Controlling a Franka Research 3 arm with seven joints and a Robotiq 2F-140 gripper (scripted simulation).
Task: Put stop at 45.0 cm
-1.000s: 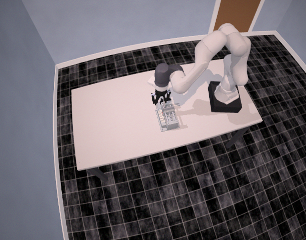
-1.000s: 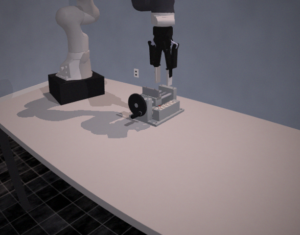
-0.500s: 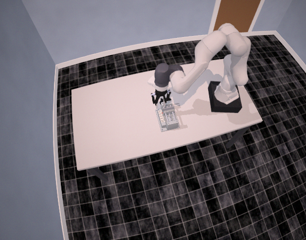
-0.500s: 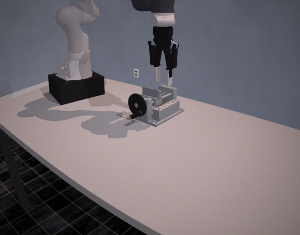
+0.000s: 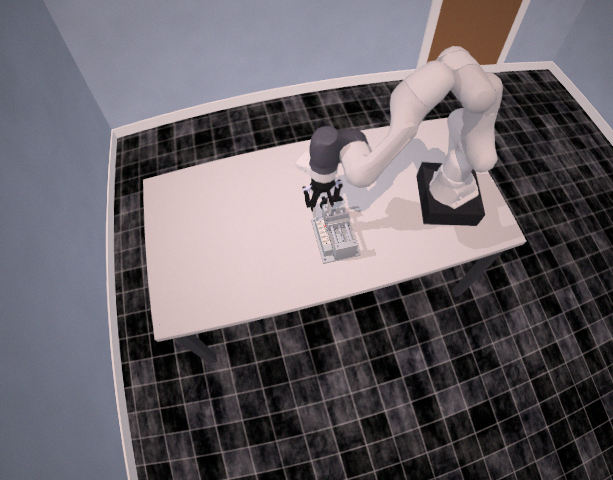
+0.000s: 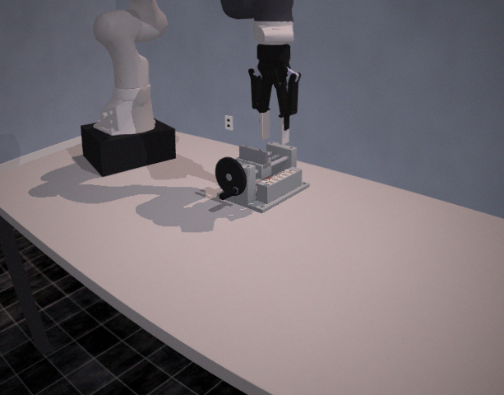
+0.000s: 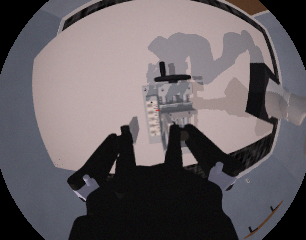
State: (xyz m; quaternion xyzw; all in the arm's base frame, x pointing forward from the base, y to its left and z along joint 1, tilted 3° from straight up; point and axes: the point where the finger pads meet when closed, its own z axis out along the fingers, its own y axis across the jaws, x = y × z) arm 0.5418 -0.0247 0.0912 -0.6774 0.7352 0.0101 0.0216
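My hand is 6 cm past the black handwheel, 10 cm to the left of it and 13 cm above it. From my hand the other things lie so: grey stop fixture: 5 cm behind, 1 cm to the left, 10 cm below.
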